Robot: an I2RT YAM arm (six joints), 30 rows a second.
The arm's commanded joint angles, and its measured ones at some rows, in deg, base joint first. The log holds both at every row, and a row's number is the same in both.
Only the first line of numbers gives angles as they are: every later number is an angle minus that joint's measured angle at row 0.
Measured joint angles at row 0:
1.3 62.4 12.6 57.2 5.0 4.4
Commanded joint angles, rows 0 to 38:
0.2 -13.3 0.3 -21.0 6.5 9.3
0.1 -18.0 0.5 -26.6 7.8 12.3
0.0 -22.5 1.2 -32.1 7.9 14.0
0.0 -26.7 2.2 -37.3 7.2 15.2
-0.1 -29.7 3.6 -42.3 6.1 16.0
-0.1 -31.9 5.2 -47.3 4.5 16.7
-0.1 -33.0 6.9 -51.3 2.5 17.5
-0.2 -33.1 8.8 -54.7 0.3 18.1
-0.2 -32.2 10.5 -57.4 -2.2 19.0
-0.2 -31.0 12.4 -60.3 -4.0 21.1
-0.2 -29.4 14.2 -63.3 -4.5 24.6
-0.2 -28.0 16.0 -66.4 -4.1 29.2
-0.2 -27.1 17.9 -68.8 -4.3 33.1
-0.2 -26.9 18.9 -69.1 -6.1 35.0
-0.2 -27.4 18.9 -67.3 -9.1 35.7
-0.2 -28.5 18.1 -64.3 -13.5 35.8
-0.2 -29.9 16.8 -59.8 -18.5 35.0
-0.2 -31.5 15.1 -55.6 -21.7 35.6
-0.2 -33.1 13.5 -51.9 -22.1 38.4
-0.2 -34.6 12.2 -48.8 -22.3 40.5
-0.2 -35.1 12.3 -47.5 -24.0 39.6
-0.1 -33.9 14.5 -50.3 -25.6 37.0
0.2 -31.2 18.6 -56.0 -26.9 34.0
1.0 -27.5 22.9 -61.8 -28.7 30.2
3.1 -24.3 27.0 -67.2 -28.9 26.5
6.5 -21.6 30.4 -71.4 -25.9 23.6
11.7 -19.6 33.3 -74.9 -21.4 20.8
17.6 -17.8 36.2 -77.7 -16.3 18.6
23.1 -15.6 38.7 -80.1 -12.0 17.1
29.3 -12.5 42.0 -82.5 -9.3 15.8
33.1 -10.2 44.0 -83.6 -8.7 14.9
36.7 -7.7 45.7 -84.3 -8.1 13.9
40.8 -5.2 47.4 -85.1 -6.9 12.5
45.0 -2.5 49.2 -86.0 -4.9 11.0
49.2 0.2 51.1 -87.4 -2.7 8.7
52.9 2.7 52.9 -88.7 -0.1 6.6
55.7 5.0 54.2 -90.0 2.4 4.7
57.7 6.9 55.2 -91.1 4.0 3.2
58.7 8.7 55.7 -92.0 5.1 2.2
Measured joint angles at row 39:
55.4 5.6 54.0 -84.2 -3.2 9.5
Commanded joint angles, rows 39 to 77:
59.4 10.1 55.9 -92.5 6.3 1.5
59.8 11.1 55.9 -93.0 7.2 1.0
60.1 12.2 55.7 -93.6 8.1 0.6
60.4 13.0 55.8 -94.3 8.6 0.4
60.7 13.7 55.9 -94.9 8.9 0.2
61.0 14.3 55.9 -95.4 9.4 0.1
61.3 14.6 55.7 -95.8 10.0 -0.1
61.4 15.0 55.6 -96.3 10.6 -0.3
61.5 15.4 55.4 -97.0 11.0 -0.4
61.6 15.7 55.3 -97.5 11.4 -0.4
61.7 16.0 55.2 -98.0 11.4 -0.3
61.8 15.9 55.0 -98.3 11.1 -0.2
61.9 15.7 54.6 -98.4 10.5 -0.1
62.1 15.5 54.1 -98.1 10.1 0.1
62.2 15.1 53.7 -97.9 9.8 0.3
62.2 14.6 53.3 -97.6 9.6 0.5
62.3 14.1 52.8 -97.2 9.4 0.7
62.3 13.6 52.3 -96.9 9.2 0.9
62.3 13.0 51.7 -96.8 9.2 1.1
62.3 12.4 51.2 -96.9 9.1 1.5
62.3 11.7 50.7 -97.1 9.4 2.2
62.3 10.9 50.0 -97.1 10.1 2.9
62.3 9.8 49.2 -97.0 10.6 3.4
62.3 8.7 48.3 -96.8 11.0 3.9
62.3 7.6 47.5 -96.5 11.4 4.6
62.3 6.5 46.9 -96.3 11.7 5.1
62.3 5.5 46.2 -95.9 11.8 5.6
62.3 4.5 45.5 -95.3 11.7 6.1
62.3 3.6 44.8 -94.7 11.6 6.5
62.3 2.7 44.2 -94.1 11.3 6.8
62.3 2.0 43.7 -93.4 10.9 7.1
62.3 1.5 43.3 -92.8 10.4 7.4
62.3 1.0 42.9 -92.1 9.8 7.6
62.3 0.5 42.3 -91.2 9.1 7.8
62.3 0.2 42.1 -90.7 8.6 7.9
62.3 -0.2 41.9 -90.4 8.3 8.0
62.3 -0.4 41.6 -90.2 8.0 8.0
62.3 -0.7 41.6 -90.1 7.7 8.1
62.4 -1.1 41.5 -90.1 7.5 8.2
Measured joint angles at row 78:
62.2 0.1 42.7 -92.0 9.0 6.9
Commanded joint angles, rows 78 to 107:
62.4 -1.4 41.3 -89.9 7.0 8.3
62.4 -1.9 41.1 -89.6 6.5 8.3
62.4 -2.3 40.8 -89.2 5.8 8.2
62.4 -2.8 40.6 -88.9 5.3 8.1
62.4 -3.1 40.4 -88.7 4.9 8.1
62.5 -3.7 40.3 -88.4 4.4 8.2
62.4 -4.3 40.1 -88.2 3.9 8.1
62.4 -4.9 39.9 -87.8 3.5 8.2
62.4 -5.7 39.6 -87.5 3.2 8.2
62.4 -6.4 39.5 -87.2 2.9 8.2
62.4 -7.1 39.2 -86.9 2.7 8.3
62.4 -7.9 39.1 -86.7 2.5 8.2
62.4 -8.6 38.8 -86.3 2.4 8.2
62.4 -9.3 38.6 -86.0 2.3 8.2
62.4 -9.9 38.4 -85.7 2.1 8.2
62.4 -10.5 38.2 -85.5 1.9 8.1
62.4 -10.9 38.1 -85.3 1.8 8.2
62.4 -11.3 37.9 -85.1 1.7 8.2
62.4 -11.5 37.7 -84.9 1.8 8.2
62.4 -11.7 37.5 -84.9 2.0 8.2
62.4 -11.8 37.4 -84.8 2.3 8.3
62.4 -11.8 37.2 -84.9 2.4 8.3
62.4 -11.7 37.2 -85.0 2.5 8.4
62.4 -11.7 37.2 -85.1 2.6 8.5
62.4 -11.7 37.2 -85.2 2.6 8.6
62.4 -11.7 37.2 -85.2 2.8 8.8
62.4 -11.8 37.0 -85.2 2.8 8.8
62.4 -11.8 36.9 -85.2 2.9 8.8
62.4 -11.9 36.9 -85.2 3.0 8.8
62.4 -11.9 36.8 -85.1 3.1 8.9
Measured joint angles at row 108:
62.2 -11.4 37.9 -85.8 2.7 8.1
